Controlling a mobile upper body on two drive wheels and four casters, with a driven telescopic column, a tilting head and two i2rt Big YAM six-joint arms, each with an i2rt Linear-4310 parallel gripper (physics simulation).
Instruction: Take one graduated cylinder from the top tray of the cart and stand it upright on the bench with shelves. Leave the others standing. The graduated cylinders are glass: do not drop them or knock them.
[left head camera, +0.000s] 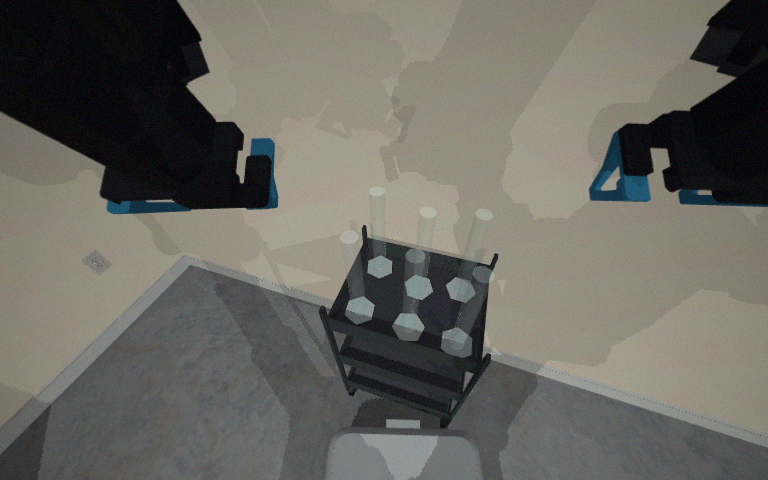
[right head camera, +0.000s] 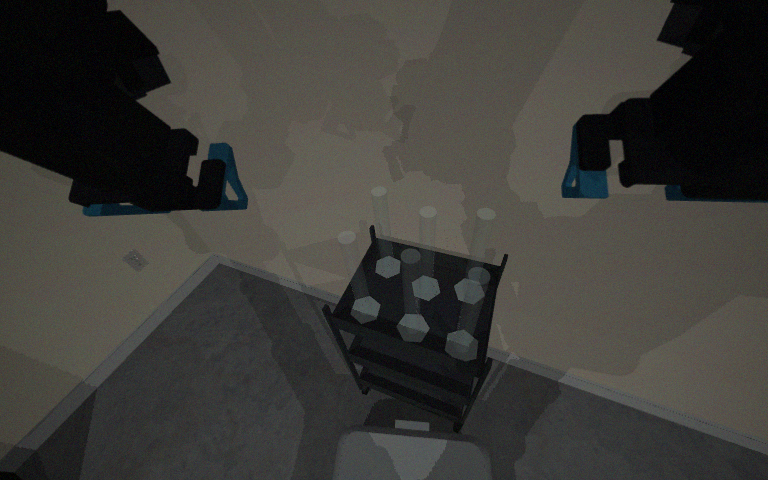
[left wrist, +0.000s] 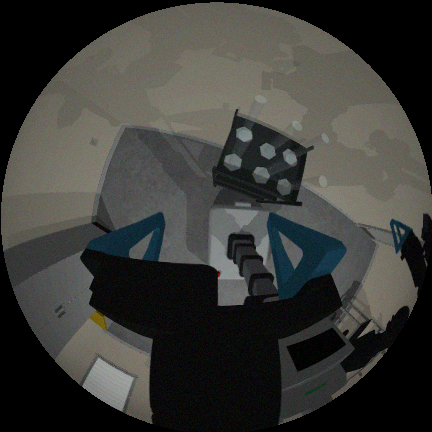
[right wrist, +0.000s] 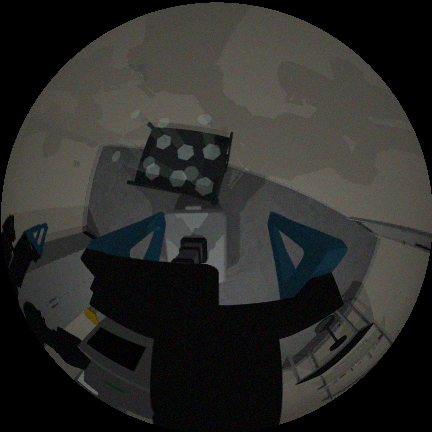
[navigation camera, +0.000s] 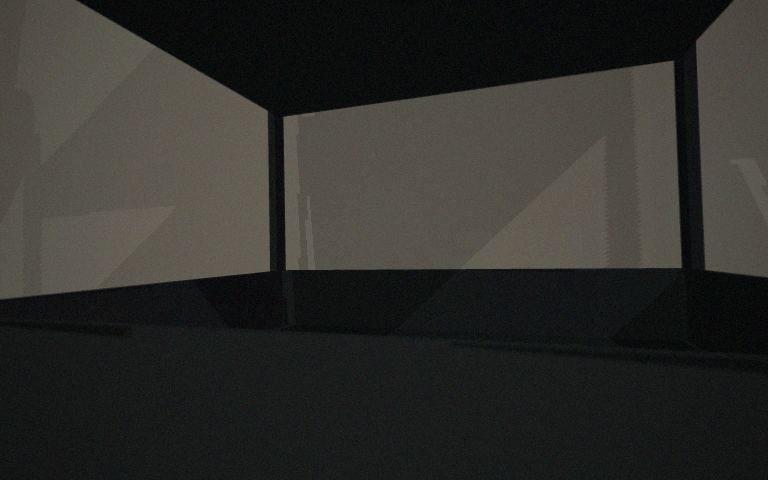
In view: the left gripper (left head camera: 233, 203), the right gripper (right head camera: 613, 192) and a dark three-tier cart (navigation camera: 603, 366).
The left gripper shows as well in the right head camera view (right head camera: 208, 205), in the left wrist view (left wrist: 215, 217) and in the right wrist view (right wrist: 43, 224). The right gripper also shows in the left head camera view (left head camera: 635, 196). The dark three-tier cart shows as well in the left head camera view (left head camera: 419, 374), in the right head camera view (right head camera: 423, 374), in the left wrist view (left wrist: 240, 180) and in the right wrist view (right wrist: 214, 169).
